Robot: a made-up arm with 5 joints.
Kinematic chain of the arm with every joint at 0, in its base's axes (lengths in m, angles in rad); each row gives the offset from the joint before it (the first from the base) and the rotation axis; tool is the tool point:
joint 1: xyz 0 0 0.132 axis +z
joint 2: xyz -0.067 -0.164 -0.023 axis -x
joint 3: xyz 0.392 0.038 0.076 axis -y
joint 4: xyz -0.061 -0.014 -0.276 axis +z
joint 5: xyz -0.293 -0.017 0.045 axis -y
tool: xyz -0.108 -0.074 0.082
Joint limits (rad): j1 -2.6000..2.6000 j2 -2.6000..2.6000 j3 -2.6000..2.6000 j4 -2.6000..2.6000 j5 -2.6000..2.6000
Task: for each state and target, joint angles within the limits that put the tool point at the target. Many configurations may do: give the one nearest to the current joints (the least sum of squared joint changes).
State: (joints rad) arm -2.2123 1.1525 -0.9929 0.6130 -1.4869
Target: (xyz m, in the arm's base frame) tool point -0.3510 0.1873 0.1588
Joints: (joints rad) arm -2.5981 0.4559 -0.4235 1.0897 -1.8501
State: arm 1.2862 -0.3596 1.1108 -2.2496 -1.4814
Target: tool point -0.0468 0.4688 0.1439
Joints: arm 1.5573 -0.1058 1.2295 -2.2819 -1.9093
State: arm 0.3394 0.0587 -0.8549 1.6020 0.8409
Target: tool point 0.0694 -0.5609 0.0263
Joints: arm -0.0075 -0.0520 -1.0159 1.4635 1.0701
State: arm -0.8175 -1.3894 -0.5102 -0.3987 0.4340
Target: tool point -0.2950 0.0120 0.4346
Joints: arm -1.1541 -1.1819 -0.7617 -0.7887 0.5116
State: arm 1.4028 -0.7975 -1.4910 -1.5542 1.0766
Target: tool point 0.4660 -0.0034 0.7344
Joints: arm 0.6625 -0.5859 -2.2598 -0.7585 1.1483
